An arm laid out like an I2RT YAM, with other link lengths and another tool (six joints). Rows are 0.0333 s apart.
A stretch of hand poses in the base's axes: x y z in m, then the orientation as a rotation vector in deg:
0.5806 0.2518 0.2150 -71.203 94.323 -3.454
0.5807 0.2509 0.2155 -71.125 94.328 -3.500
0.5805 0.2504 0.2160 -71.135 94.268 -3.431
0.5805 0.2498 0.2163 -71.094 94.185 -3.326
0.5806 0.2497 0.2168 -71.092 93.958 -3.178
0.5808 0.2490 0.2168 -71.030 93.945 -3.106
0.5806 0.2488 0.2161 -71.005 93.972 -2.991
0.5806 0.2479 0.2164 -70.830 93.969 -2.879
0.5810 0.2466 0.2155 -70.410 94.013 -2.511
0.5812 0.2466 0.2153 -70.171 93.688 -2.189
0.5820 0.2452 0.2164 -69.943 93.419 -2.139
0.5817 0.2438 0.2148 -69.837 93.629 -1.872
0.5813 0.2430 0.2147 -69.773 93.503 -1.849
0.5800 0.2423 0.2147 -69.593 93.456 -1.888
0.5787 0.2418 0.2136 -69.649 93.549 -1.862
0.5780 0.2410 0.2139 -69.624 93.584 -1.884
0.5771 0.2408 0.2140 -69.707 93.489 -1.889
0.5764 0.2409 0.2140 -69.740 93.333 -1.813
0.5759 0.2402 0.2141 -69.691 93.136 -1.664
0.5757 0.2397 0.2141 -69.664 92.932 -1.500
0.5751 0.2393 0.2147 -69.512 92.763 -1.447
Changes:
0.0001 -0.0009 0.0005 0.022 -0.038 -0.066
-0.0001 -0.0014 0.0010 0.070 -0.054 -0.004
-0.0001 -0.0020 0.0013 0.179 -0.088 0.055
0.0000 -0.0021 0.0018 0.323 -0.207 0.218
0.0002 -0.0028 0.0018 0.408 -0.205 0.220
0.0000 -0.0030 0.0011 0.483 -0.143 0.243
0.0000 -0.0039 0.0014 0.660 -0.150 0.194
0.0004 -0.0052 0.0005 1.129 -0.084 0.097
0.0006 -0.0052 0.0003 1.551 -0.276 0.246
0.0014 -0.0066 0.0014 1.794 -0.534 0.259
0.0011 -0.0080 -0.0002 1.962 -0.286 0.220
0.0007 -0.0088 -0.0003 2.048 -0.394 0.250
-0.0006 -0.0095 -0.0003 2.152 -0.501 0.153
-0.0019 -0.0100 -0.0014 2.108 -0.400 0.155
-0.0026 -0.0108 -0.0011 2.102 -0.388 0.115
-0.0035 -0.0110 -0.0010 2.071 -0.442 0.202
-0.0042 -0.0109 -0.0010 2.134 -0.523 0.323
-0.0047 -0.0116 -0.0009 2.302 -0.630 0.448
-0.0049 -0.0121 -0.0009 2.466 -0.730 0.594
-0.0055 -0.0125 -0.0003 2.637 -0.885 0.607

